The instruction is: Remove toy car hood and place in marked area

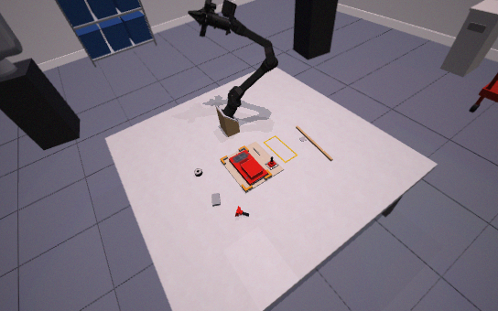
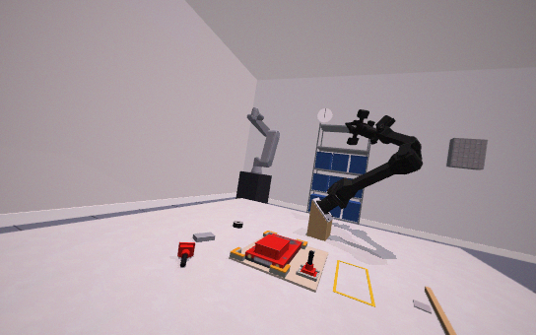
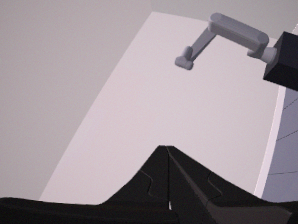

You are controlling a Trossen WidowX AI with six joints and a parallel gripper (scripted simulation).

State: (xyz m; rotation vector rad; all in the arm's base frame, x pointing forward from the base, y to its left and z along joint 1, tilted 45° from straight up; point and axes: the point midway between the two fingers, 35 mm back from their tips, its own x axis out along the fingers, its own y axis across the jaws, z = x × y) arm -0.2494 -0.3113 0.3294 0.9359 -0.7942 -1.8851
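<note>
Right now my gripper tip is 640 mm short of the red hood, 530 mm above it and 10 mm to the left of it. Round my gripper tip: wooden stick: 620 mm ahead, 570 mm below, 370 mm to the left.
</note>
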